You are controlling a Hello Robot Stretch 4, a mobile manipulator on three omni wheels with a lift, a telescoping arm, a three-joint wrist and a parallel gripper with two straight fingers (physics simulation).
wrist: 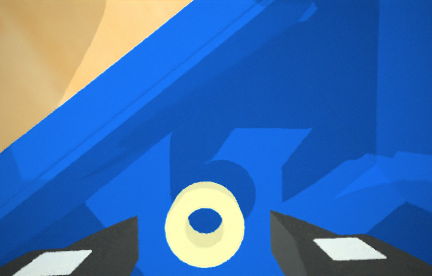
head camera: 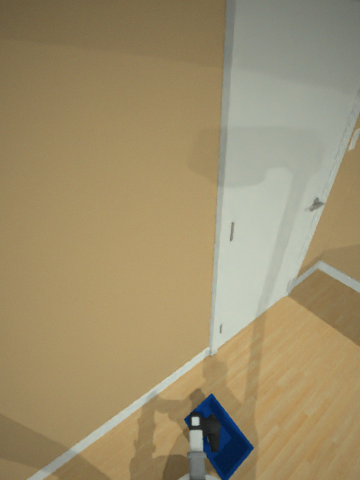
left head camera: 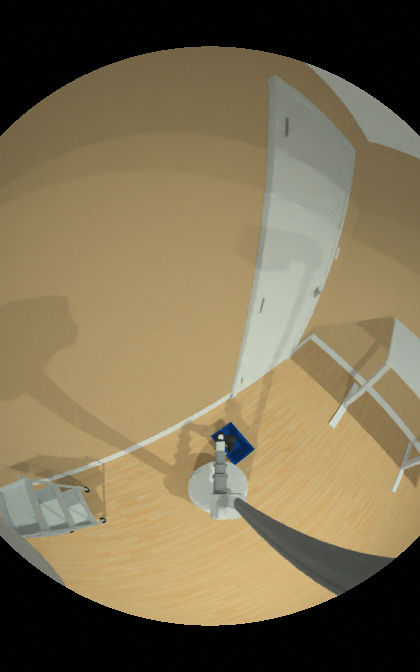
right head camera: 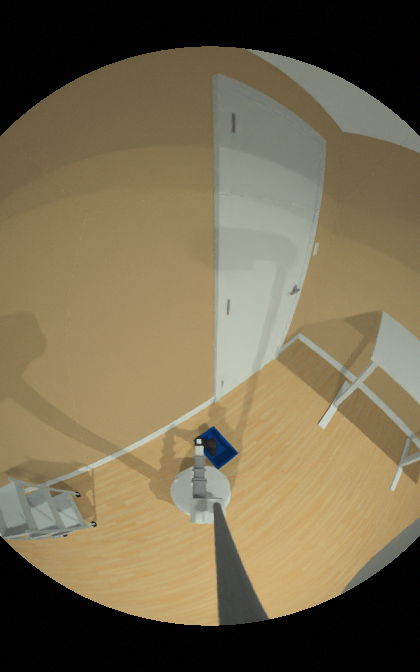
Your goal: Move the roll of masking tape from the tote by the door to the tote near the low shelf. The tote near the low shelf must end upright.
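Places are measured from the robot's base along level axes (x ahead, y left, z up), in metres.
Where they show: gripper, between the fingertips: [wrist: 205, 233].
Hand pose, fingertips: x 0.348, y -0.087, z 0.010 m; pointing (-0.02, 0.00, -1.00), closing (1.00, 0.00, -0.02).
After its pixels a point has its place.
The roll of masking tape [wrist: 232, 227] {z 0.001, x 0.366, y -0.087 m} is a pale yellow ring on the bottom of the blue tote by the door [head camera: 236, 452] {z -0.024, x 0.291, y -0.207 m} [left head camera: 242, 452] {z -0.025, x 0.281, y -0.205 m} [right head camera: 226, 455] {z -0.025, x 0.291, y -0.201 m} [wrist: 125, 85] {z 0.092, x 0.327, y -0.012 m}. Its hole faces the wrist camera. My gripper [head camera: 214, 445] [left head camera: 231, 442] {z 0.011, x 0.348, y -0.087 m} [right head camera: 212, 446] {z 0.011, x 0.348, y -0.087 m} [wrist: 205, 233] {z 0.011, x 0.348, y -0.087 m} is open and points down over this tote. In the wrist view the roll shows between the two dark fingertips, with a gap on each side; how far below them it lies is hard to tell. In the head views the roll is hidden. The tote near the low shelf does not show in these views.
A white door [head camera: 260, 225] {z 0.938, x 0.953, y -0.338 m} [left head camera: 295, 210] {z 1.476, x 0.915, y -0.283 m} [right head camera: 260, 210] {z 1.461, x 0.940, y -0.319 m} and the tan wall stand beyond the tote. A grey stepped unit on castors [left head camera: 47, 512] {z 0.370, x -0.525, y 1.159 m} [right head camera: 42, 510] {z 0.369, x -0.462, y 1.127 m} stands at the left. A white table [left head camera: 405, 350] {z 0.922, x 0.576, y -1.340 m} [right head camera: 397, 345] {z 0.922, x 0.566, y -1.386 m} stands at the right.
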